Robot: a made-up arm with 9 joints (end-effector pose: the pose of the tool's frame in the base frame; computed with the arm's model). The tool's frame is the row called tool.
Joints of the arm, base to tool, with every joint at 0 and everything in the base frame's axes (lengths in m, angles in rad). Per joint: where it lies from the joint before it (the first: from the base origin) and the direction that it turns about. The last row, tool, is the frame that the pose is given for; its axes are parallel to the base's.
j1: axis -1 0 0 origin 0 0 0.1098
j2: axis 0 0 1 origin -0.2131 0.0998 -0.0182
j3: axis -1 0 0 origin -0.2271 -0.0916 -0.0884
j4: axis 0 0 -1 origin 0.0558 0.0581 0.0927
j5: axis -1 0 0 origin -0.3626 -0.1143 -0.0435
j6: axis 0 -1 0 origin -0.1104 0.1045 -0.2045
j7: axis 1 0 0 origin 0.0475 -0.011 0.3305
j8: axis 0 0 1 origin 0.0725 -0.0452 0.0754
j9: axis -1 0 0 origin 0.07 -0.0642 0.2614
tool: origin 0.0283 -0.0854 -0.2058
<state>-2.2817 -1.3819 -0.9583 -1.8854 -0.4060 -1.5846 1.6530 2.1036 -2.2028</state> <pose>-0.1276 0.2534 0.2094 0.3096 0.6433 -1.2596</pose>
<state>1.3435 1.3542 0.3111 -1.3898 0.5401 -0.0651 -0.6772 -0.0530 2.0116</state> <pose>-0.3385 0.2876 0.6809 0.1688 2.1080 -1.5265</pose>
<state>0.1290 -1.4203 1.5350 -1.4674 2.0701 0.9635 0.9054 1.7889 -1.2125</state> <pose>-0.3173 0.3911 0.7567 -0.4660 -2.1242 -1.0277</pose>
Working (the frame after each row of the table, in the pose's form):
after j1: 0.0000 0.0000 0.1098 -0.1290 0.0000 0.0000
after j2: -0.2131 0.0966 0.0789 -0.1065 -0.0916 -1.4182
after j3: -0.3377 0.2943 -0.0359 -1.3494 1.0146 -1.1973
after j4: -0.2357 0.2466 -0.0849 -0.2973 1.5262 -0.0609
after j5: -0.2804 0.2111 0.2935 -1.8556 1.0221 1.5749
after j6: -0.2465 0.0158 0.4536 -0.8516 0.5514 2.0998
after j7: -0.3869 0.2526 0.6428 -0.3133 1.3475 1.5694
after j8: -0.3552 0.3481 0.5893 -0.9923 -1.2629 -2.2368
after j9: -0.3406 0.6055 0.6937 -0.4660 -2.1242 -1.0277

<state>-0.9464 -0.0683 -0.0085 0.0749 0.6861 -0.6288 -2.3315 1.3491 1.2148</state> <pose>-0.4686 0.4697 -0.2082 1.5484 -0.5128 -2.3232</pose>
Working (the frame after each row of the table, in the pose's form):
after j1: 0.0000 0.0000 0.1098 0.9464 0.0000 0.0000
after j2: -0.2131 0.0731 0.1801 0.9460 0.0323 -0.0631
after j3: -0.4459 0.1005 0.0669 0.9545 0.0321 -0.0633
after j4: -0.3863 0.0561 0.1647 0.9532 0.0678 -0.1324
after j5: -0.7615 0.0563 0.0893 0.2684 0.1047 -0.0984
after j6: -0.8776 0.2208 -0.0669 0.2920 0.7291 -0.0108
after j7: -0.6269 0.1265 0.1327 -1.9223 0.3510 0.7864
after j8: -0.5758 0.2205 0.0936 -1.4915 1.7156 1.5859
after j9: -0.6443 0.4320 -0.0735 1.5484 -0.5128 -2.3232

